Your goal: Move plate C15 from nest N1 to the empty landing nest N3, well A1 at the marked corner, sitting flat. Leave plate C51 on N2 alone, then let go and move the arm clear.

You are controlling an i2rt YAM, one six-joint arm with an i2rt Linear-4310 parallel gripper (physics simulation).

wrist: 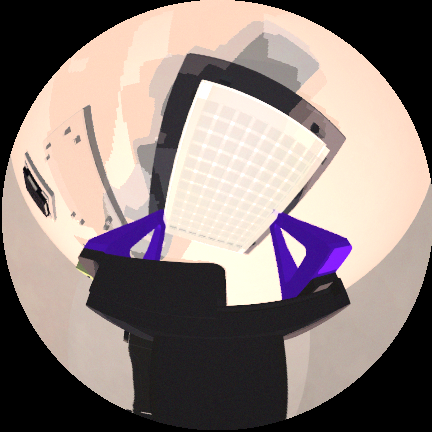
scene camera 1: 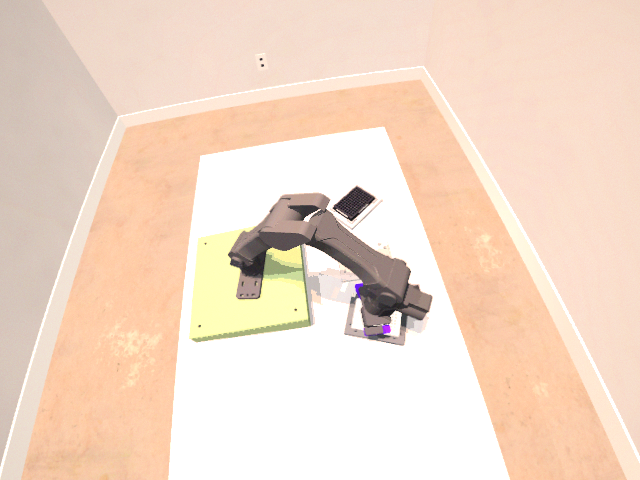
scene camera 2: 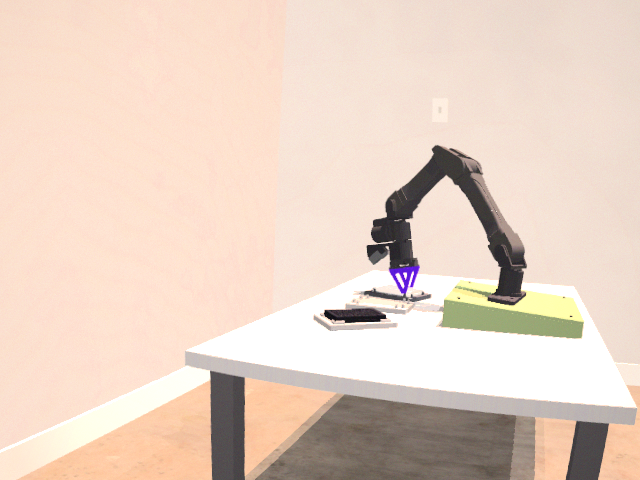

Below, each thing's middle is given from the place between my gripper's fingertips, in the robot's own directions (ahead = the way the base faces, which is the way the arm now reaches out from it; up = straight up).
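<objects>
Translucent well plate [wrist: 240,161], 3 cm ahead of my hand; of the things named here, nearest to it going by their middles. Black gridded rack [scene camera 1: 357,200], 40 cm left of my hand, 3 cm behind it.
</objects>
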